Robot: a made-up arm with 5 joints. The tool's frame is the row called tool.
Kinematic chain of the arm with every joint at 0, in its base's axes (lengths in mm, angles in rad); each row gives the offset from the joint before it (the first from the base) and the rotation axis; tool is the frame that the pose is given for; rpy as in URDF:
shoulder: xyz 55 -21 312.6 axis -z
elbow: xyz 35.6 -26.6 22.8 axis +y
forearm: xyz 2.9 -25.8 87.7 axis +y
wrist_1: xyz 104.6 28.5 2 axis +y
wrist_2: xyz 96.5 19.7 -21 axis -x
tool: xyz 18.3 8.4 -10.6 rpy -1.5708 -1.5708 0
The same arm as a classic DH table. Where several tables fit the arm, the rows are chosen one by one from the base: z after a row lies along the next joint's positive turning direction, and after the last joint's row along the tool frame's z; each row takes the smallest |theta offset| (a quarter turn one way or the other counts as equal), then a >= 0, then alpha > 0; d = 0 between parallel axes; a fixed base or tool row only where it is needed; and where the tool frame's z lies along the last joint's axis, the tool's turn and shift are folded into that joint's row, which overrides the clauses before.
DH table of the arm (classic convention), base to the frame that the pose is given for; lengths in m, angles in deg. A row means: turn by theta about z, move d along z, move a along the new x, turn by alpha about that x. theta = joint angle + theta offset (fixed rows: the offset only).
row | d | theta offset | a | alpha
base (fixed) | 0 | -20.9 | 0.0589 | 180
shoulder | -0.3354 | -20.9 | 0.0356 | 90
elbow | 0 | -88.11 | 0.0877 | 0
forearm | 0 | 87.01 | 0.1046 | 0
wrist_1 | -0.0042 | -88.9 | -0.021 | 90
wrist_2 | -0.1148 | 0 | -0.0106 | -90
tool (fixed) | 0.0084 | 0 | 0 | 0

